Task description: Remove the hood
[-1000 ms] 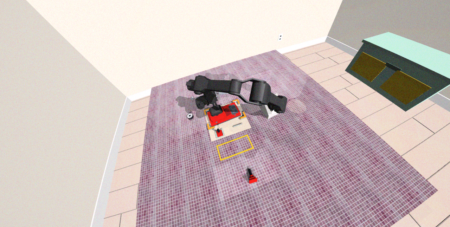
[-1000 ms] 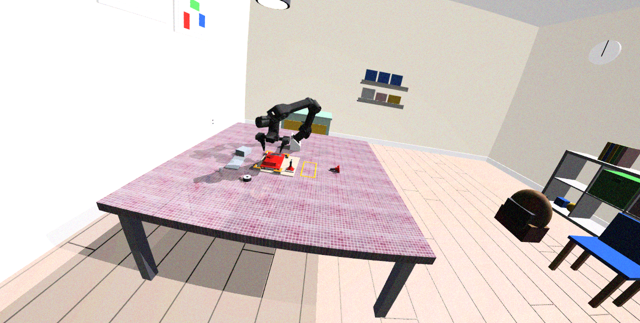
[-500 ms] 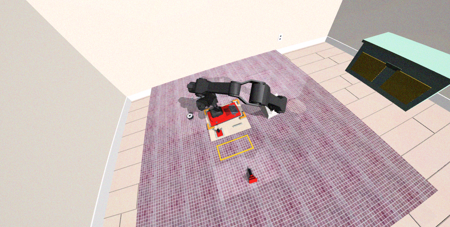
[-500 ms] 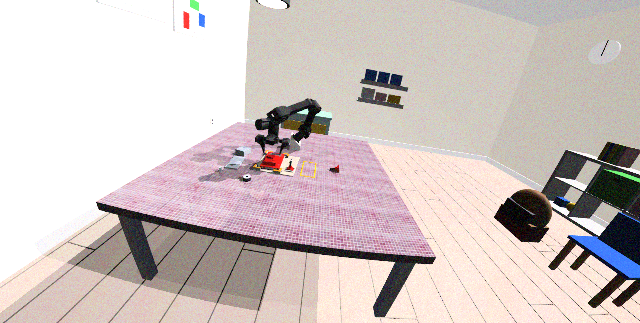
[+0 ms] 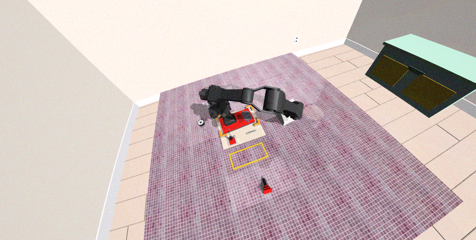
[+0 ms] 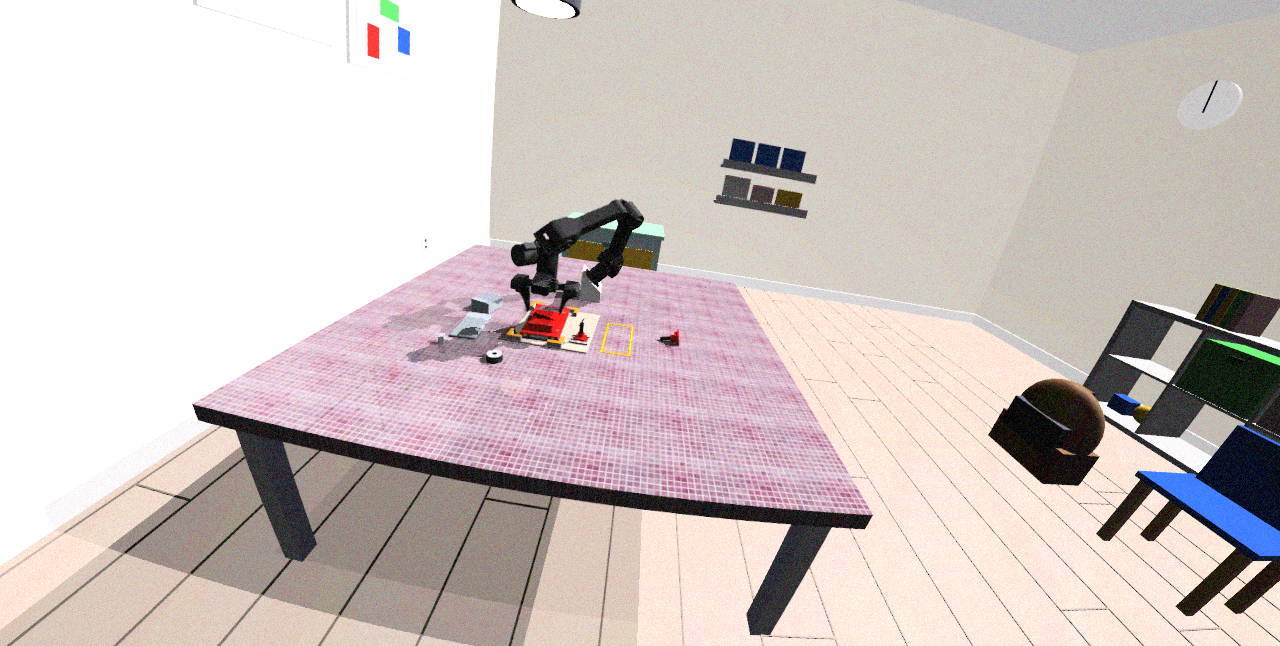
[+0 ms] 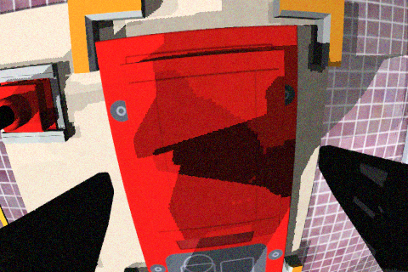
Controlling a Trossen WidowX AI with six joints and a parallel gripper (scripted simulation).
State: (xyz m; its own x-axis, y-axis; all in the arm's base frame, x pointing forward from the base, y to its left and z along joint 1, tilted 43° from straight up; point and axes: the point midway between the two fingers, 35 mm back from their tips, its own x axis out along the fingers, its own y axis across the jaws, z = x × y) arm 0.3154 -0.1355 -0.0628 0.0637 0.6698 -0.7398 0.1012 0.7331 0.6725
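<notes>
The red hood lies 20 mm below my gripper tip. Round my gripper tip: wheel (160 mm ahead, 100 mm to the right, 60 mm below).
</notes>
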